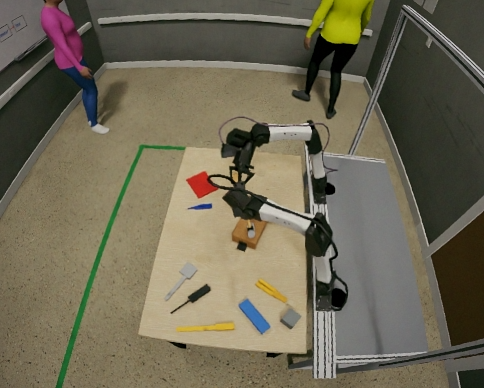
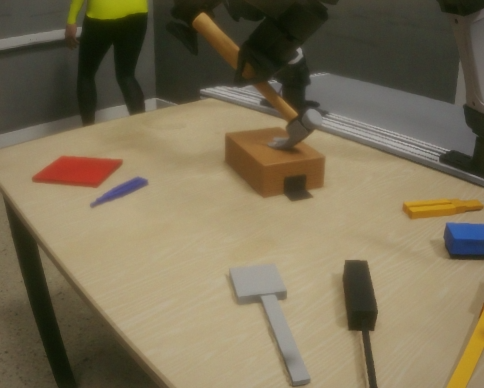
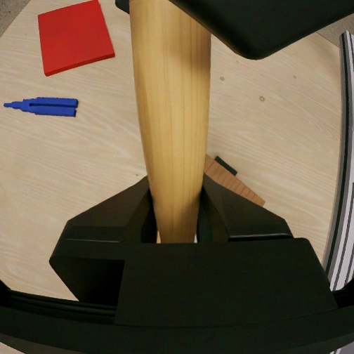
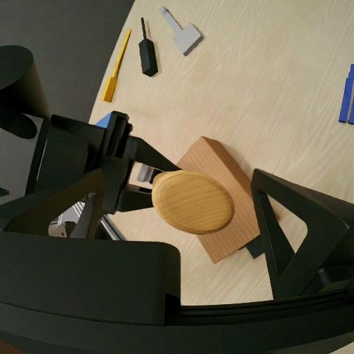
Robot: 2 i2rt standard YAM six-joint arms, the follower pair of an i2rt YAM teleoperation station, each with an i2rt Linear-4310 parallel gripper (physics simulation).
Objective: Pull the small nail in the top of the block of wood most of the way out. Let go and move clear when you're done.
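Where they show: left gripper, fingertip midpoint: (image 2: 239,83); right gripper, fingertip midpoint: (image 2: 215,37); left arm's base, link origin: (image 1: 323,289); right arm's base, link origin: (image 1: 318,189) (image 2: 293,109).
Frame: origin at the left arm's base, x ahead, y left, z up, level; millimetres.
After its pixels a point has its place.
Note:
A brown wood block (image 1: 241,238) {z 51, x 388, y -190 mm} (image 2: 246,159) {z 38, x 414, y -269 mm} (image 3: 235,184) (image 4: 227,242) lies flat on the table. A claw hammer (image 1: 251,232) {z 131, x 347, y -181 mm} (image 2: 276,101) {z 143, x 377, y -237 mm} (image 3: 174,100) (image 4: 193,204) leans up from it, its grey claw resting on the block's top and its wooden handle slanting upward. The small nail cannot be made out at the claw. My left gripper (image 2: 246,70) {z 164, x 400, y -307 mm} (image 3: 176,176) is shut on the hammer's handle. My right gripper (image 1: 241,176) is open, its fingers standing wide to either side of the handle's upper end; whether they touch it cannot be told.
A red square (image 1: 201,184) {z 6, x 640, y -504 mm} (image 2: 77,171) {z 6, x 646, y -492 mm} and a blue tool (image 1: 201,206) {z 2, x 611, y -367 mm} (image 2: 120,191) {z 6, x 618, y -354 mm} lie beyond the block. A grey spatula (image 1: 188,271) {z 9, x 601, y -13 mm}, black screwdriver (image 1: 200,293) {z 24, x 527, y 83 mm}, yellow stick (image 1: 206,327) {z 8, x 480, y 221 mm}, blue box (image 1: 254,316) {z 32, x 294, y 153 mm}, grey cube (image 1: 290,317) {z 54, x 151, y 148 mm} and yellow pliers (image 1: 270,290) {z 10, x 236, y 31 mm} lie toward the near end.

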